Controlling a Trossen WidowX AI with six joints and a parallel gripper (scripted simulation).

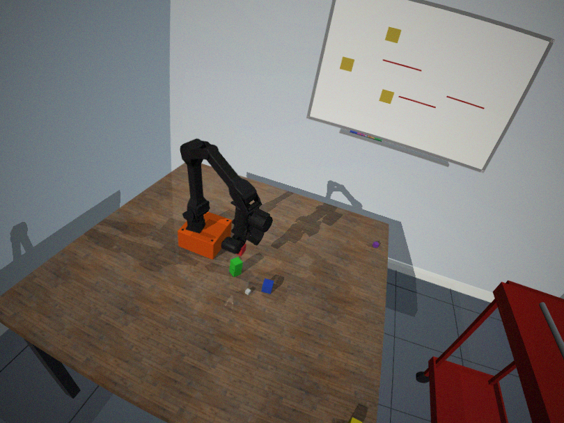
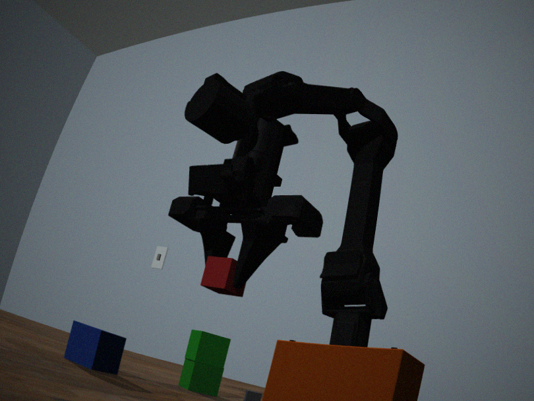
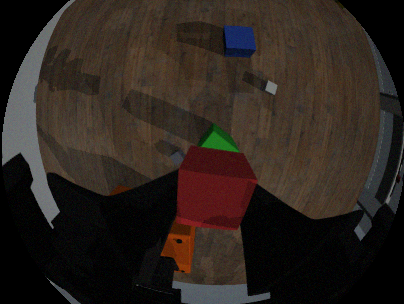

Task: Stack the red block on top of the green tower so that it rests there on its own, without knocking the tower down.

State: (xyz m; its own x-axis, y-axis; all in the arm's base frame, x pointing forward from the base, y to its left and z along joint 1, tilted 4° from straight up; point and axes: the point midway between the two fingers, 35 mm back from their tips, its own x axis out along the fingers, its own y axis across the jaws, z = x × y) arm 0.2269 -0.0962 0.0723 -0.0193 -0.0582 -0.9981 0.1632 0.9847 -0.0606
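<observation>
Now: the small white piece 120 mm below my gripper tip, 80 mm to the right of it and 70 mm ahead of it. Round my gripper tip: small purple piece (590 mm ahead, 420 mm to the left, 120 mm below); then blue block (140 mm ahead, 110 mm below, 40 mm to the right); then red block (10 mm above).
</observation>
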